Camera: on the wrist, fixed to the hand. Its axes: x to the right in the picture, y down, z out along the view.
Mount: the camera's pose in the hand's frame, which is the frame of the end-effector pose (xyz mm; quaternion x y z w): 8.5 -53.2 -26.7 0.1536 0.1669 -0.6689 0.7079
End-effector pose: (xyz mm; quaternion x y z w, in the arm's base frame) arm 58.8 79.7 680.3 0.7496 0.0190 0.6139 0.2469
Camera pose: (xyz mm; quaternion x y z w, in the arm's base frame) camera 50.7 138.5 670.4 0.4534 0.6503 0.3916 0.4671
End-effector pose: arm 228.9 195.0 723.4 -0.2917 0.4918 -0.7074 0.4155
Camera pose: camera 186.8 208.8 764.1 0.3536 -0.1137 0.9029 0.2163
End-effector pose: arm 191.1 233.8 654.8 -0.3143 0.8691 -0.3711 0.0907
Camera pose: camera 199.5 216.2 711.7 0.7279 -0.3631 0.5093 0.2808
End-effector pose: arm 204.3 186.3 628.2 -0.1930 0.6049 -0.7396 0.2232
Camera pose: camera 177.3 212.1 675.3 0.3835 -0.2228 0.7980 0.4080
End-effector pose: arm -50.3 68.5 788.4 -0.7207 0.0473 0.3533 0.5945
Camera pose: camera -5.9 63.1 828.6 -0.5095 -0.2951 -0.2751 0.7600
